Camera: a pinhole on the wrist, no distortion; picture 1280 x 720 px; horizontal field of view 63.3 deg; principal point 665.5 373.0 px. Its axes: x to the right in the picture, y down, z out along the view. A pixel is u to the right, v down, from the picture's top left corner.
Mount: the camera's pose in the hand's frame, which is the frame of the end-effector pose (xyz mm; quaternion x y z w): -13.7 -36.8 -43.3 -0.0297 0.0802 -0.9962 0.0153
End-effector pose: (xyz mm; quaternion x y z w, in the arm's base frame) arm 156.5 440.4 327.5 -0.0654 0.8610 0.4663 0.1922
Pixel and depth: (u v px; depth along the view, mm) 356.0 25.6 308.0
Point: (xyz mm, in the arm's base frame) 137.7 682.2 172.1
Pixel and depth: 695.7 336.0 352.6
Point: 265.2 649.3 115.0
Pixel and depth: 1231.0 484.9 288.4
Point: 396.6 566.9 174.3
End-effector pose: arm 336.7 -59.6 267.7 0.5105 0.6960 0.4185 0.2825
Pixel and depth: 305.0 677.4 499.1
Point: 494.9 213.3 -150.7
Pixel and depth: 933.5 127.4 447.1
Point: 711.6 -35.3 51.3
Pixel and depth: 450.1 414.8 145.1
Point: 377.6 -15.3 164.8
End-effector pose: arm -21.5 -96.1 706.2 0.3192 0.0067 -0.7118 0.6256
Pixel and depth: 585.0 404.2 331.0
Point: -234.7 -218.0 875.6
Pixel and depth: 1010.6 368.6 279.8
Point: -201.0 -96.1 904.4
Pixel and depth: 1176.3 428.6 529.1
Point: -377.5 -48.7 1144.4
